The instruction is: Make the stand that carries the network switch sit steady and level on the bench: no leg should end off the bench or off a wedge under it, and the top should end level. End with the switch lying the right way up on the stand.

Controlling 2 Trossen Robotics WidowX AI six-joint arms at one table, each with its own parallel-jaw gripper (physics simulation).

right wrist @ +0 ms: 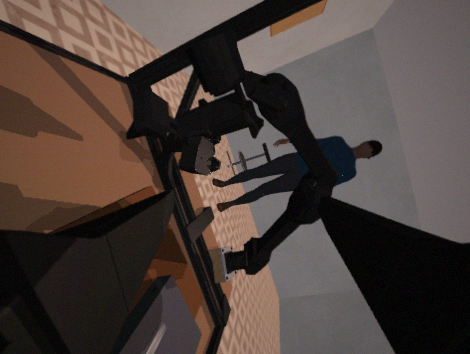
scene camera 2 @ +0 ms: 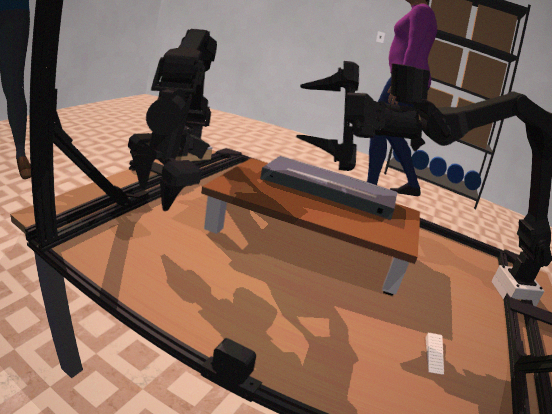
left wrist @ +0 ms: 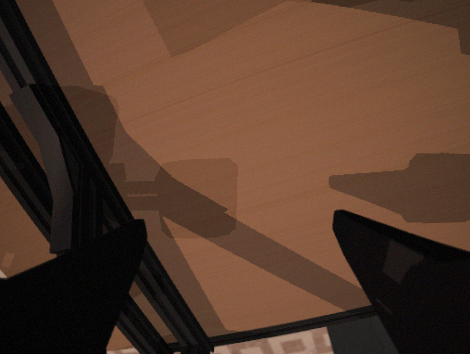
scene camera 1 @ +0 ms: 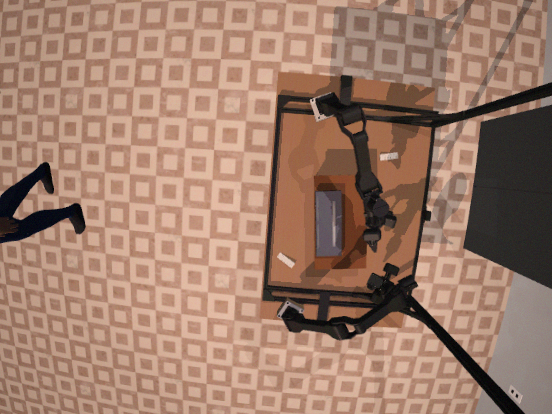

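Where they show: left gripper, fingertip midpoint: (right wrist: 148,143) (scene camera 2: 153,199) (left wrist: 240,224); right gripper, fingertip midpoint: (right wrist: 247,200) (scene camera 2: 298,110) (scene camera 1: 376,246); left arm's base, link origin: (right wrist: 229,261) (scene camera 1: 290,313); right arm's base, link origin: (scene camera 2: 521,277) (scene camera 1: 324,106).
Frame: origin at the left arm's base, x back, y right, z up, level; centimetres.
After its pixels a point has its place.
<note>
The stand (scene camera 1: 354,252) @(x -42.6, y 8.2, z 4.4 cm) (scene camera 2: 300,215) @(x -54.9, y 5.5, z 4.4 cm) has a brown top and grey legs. Two legs show in scene camera 2; the others are hidden. The right one's foot shows a dark underside; I cannot tell whether it touches the bench or whether the top is level. The grey network switch (scene camera 1: 328,225) @(x -47.4, y -9.2, z 7.1 cm) (scene camera 2: 330,186) @(x -50.7, y -5.5, z 7.2 cm) (right wrist: 175,312) @(x -38.6, y -1.6, z 7.2 cm) lies lengthwise on the top. White wedges (scene camera 1: 389,156) @(x -89.0, y 1.3, z -5.0 cm) (scene camera 1: 286,260) @(x -21.1, y -14.9, z -5.1 cm) (scene camera 2: 435,353) @(x -89.0, y 1.5, z -5.0 cm) lie on the bench, apart from the stand. My left gripper (scene camera 1: 383,276) @(x -37.5, y 26.7, z 2.3 cm) (scene camera 2: 154,195) @(x -37.5, y 26.7, z 2.3 cm) (left wrist: 240,224) @(x -37.5, y 26.7, z 2.3 cm) is open and empty above the bench beside the stand. My right gripper (scene camera 1: 372,246) @(x -51.2, y 7.6, z 22.8 cm) (scene camera 2: 300,111) @(x -51.2, y 7.6, z 22.8 cm) (right wrist: 247,200) @(x -51.2, y 7.6, z 22.8 cm) is open and empty, higher than the switch.
Black frame rails (scene camera 1: 273,200) @(x -43.4, y -35.1, z -4.0 cm) (scene camera 2: 125,315) @(x -58.1, y 40.3, z -6.3 cm) border the bench (scene camera 1: 297,145) @(x -71.1, y -38.4, z -5.8 cm) (scene camera 2: 150,300) @(x -56.0, y 34.8, z -5.7 cm). A black block (scene camera 2: 234,359) @(x -75.6, y 32.2, z -0.7 cm) sits on the near rail in scene camera 2. A black upright post (scene camera 2: 46,110) @(x -36.1, y 48.3, z 20.5 cm) rises at the left there. People and a shelf rack (scene camera 2: 520,37) stand beyond the bench.
</note>
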